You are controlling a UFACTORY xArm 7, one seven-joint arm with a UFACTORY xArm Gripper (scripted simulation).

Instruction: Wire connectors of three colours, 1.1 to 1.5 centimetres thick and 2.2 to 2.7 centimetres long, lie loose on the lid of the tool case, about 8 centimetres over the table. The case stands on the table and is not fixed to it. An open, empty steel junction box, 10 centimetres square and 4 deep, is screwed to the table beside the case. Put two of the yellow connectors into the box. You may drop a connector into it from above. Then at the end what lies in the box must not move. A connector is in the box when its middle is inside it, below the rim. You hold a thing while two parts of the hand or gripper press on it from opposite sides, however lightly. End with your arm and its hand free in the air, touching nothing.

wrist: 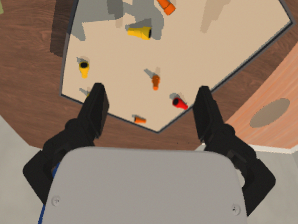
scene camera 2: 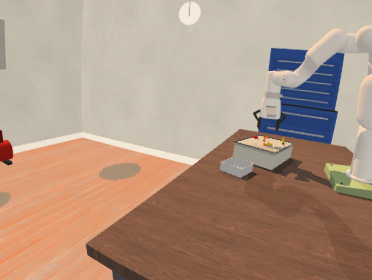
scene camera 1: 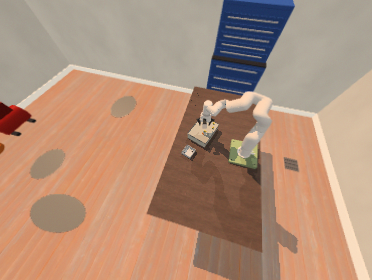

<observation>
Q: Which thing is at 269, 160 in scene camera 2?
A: A tool case.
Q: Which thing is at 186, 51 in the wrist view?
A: A tool case.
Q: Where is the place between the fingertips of the gripper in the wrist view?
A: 151, 95
</observation>
